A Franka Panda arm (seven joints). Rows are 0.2 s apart.
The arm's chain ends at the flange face. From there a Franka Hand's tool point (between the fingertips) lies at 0.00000 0.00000 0.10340 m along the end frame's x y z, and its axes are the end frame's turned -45 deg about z.
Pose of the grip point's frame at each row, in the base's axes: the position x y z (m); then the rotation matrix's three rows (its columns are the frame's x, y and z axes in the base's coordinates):
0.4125 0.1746 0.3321; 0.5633 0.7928 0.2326; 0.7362 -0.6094 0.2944; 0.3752 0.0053 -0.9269
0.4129 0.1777 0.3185; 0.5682 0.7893 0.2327; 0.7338 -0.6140 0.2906; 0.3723 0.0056 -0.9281
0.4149 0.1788 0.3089; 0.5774 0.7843 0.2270; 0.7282 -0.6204 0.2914; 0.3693 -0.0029 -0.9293
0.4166 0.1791 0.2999; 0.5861 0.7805 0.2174; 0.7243 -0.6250 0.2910; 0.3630 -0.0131 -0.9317
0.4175 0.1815 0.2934; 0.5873 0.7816 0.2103; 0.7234 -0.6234 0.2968; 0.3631 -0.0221 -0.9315
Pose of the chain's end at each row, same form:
0.3884 0.1442 0.4279; 0.9589 0.1623 0.2326; 0.0897 -0.9515 0.2944; 0.2691 -0.2616 -0.9269
0.3888 0.1477 0.4145; 0.9599 0.1563 0.2327; 0.0847 -0.9530 0.2906; 0.2672 -0.2593 -0.9281
0.3914 0.1487 0.4050; 0.9629 0.1463 0.2270; 0.0762 -0.9536 0.2914; 0.2591 -0.2632 -0.9293
0.3941 0.1490 0.3962; 0.9663 0.1375 0.2174; 0.0702 -0.9541 0.2910; 0.2474 -0.2659 -0.9317
0.3958 0.1508 0.3897; 0.9680 0.1374 0.2103; 0.0707 -0.9523 0.2968; 0.2411 -0.2724 -0.9315

